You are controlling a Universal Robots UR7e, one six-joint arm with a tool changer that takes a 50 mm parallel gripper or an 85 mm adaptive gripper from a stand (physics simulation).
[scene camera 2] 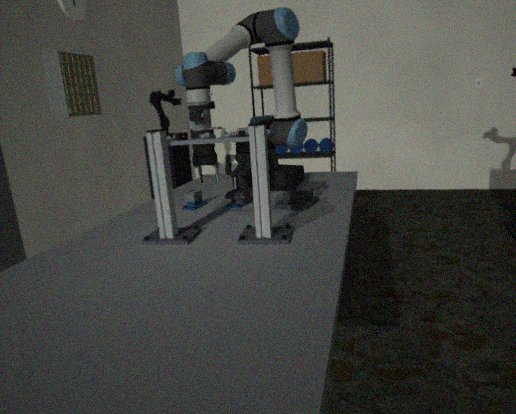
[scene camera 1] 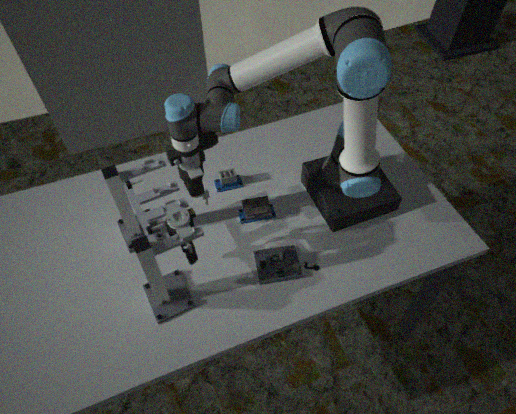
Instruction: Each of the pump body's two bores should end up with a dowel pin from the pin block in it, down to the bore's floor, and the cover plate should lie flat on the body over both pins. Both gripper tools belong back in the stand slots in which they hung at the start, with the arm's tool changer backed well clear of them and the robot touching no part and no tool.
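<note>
The arm carries the parallel gripper point(scene camera 1: 201, 198) point(scene camera 2: 210, 179), open, with its two thin fingers apart in scene camera 2. It hangs above the table, between the stand point(scene camera 1: 151, 270) point(scene camera 2: 262, 190) and the pin block point(scene camera 1: 228, 176) point(scene camera 2: 197, 196), touching neither block. The adaptive gripper point(scene camera 1: 189, 252) hangs in the stand. The pin block sits on a blue base; its pins are too small to count. The dark cover plate point(scene camera 1: 256, 205) lies on another blue base. The grey pump body point(scene camera 1: 278, 264) point(scene camera 2: 300, 198) stands nearer the front edge, uncovered; whether pins are in its bores cannot be told.
A small dark handle point(scene camera 1: 312, 267) sticks out beside the pump body. The robot's black base block point(scene camera 1: 352, 200) stands to the right on the table point(scene camera 1: 240, 325) point(scene camera 2: 175, 320). The stand's posts and slot arms rise at the left in scene camera 1, close to the arm's wrist.
</note>
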